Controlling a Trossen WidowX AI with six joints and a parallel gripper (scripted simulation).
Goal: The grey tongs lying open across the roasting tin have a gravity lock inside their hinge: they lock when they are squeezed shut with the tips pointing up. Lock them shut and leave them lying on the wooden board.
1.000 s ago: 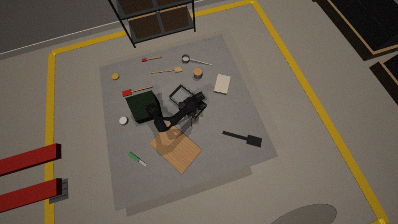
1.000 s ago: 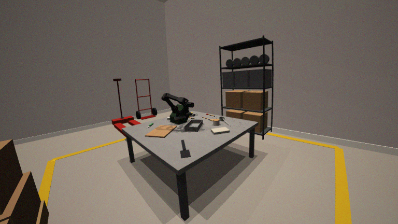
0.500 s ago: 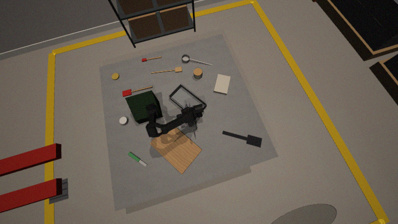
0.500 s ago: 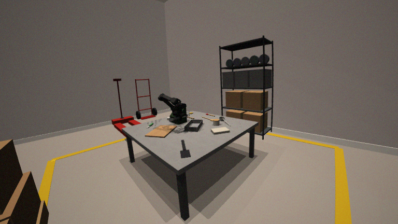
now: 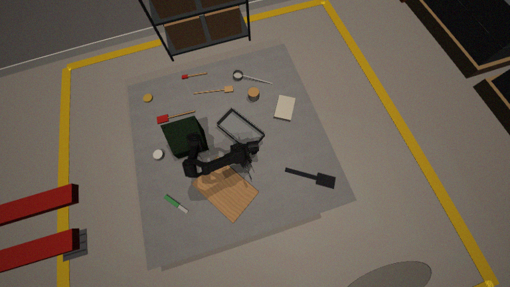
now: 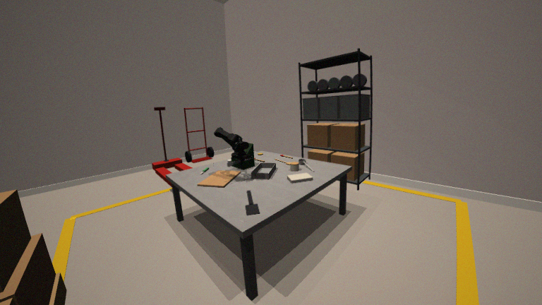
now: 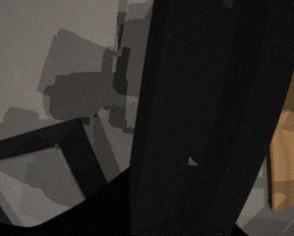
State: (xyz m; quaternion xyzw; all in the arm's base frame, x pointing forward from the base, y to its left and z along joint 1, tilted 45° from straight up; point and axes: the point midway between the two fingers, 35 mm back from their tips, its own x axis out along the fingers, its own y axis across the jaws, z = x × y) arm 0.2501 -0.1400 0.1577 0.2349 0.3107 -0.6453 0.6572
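My gripper tip is now 16 cm past the wooden board, 12 cm to the left of it and 12 cm above it. Round my gripper tip: white block (40 cm ahead, 28 cm to the left, 11 cm below); then roasting tin (22 cm to the left, 10 cm below, 5 cm ahead); then black spatula (39 cm ahead, 23 cm to the right, 12 cm below).
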